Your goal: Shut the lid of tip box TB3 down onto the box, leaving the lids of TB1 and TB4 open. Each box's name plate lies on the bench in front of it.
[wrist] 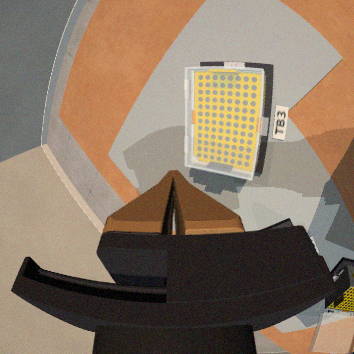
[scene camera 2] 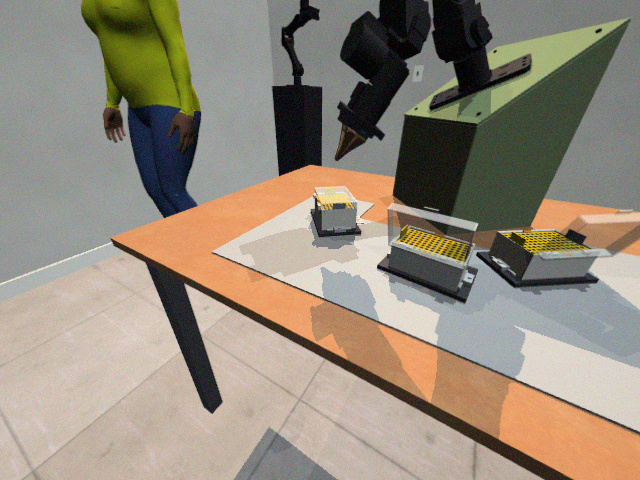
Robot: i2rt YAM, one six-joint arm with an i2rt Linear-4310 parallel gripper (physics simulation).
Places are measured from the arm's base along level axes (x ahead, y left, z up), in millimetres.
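Pixels of known places: gripper, fingertip midpoint: (wrist: 173,177) (scene camera 2: 335,159); arm's base at its link origin: (scene camera 2: 475,86).
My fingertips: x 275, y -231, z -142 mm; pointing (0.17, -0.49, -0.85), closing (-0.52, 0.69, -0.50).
Note:
Ahead of a thing's pixels: the offset from my fingertips to its top centre. "pt": to the spot under its first point. Level surfaces: height alone.
Tip box TB3 @[dy -3, dx -34, dz -90 mm] (scene camera 2: 336,219) (wrist: 227,120) holds a yellow tip rack. Its clear lid @[pt dy -18, dx -54, dz -90 mm] (scene camera 2: 337,190) (wrist: 188,100) lies down over the rack and looks level; whether the catch has clicked cannot be seen. The TB3 name plate @[pt dy +42, dx -67, dz -165 mm] (wrist: 280,123) lies beside the box in the wrist view. My gripper (scene camera 2: 337,159) (wrist: 173,177) is shut and empty, above the box and apart from it. Two more boxes stand to the right: the middle box @[dy +240, dx +69, dz -101 mm] (scene camera 2: 429,266) has its clear lid (scene camera 2: 434,222) upright, and the right box @[dy +408, dx -38, dz -101 mm] (scene camera 2: 558,266) has its lid @[pt dy +440, dx +59, dz -35 mm] (scene camera 2: 604,227) open. Their plates cannot be read.
The boxes stand on a light mat @[dz -167 mm] (scene camera 2: 279,258) on the orange bench @[dz -170 mm] (scene camera 2: 170,242). A green sloped pedestal (scene camera 2: 439,170) carrying the arm stands behind the boxes. A person (scene camera 2: 149,67) stands beyond the bench at left. A dark stand (scene camera 2: 298,129) is at the back.

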